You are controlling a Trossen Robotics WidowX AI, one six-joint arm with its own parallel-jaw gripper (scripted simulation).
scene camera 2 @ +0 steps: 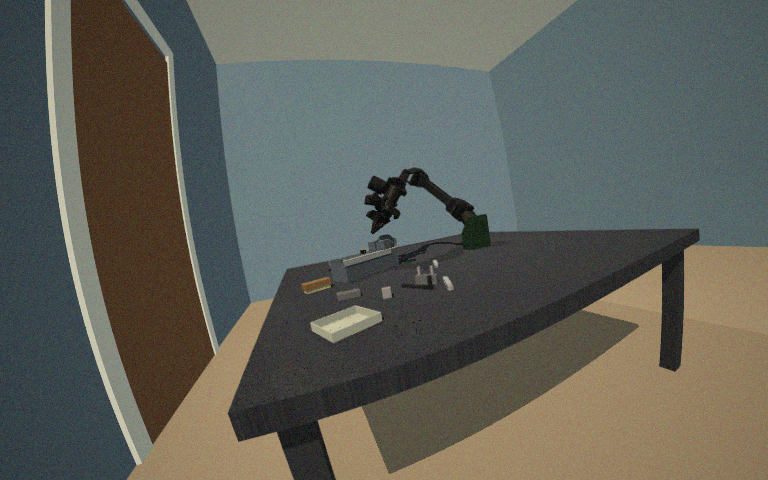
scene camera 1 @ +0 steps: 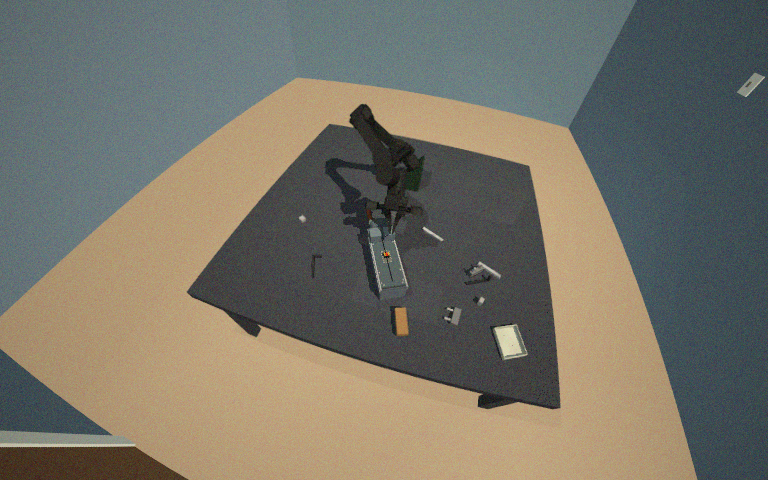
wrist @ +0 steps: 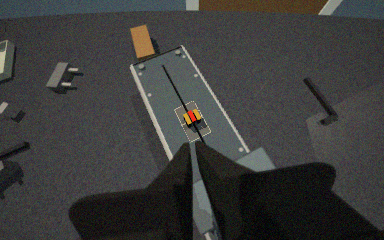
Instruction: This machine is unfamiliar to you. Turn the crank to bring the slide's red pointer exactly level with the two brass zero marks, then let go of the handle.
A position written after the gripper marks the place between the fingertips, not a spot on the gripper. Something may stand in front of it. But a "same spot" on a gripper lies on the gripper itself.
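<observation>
Scene camera 2 has the gripper in it, and there in scene camera 2 (372, 233) is where it shows. Scene camera 1 shows the gripper too, and so does the wrist view. On the gripper, (scene camera 1: 385, 212) and (wrist: 300, 195) are the same spot.
</observation>
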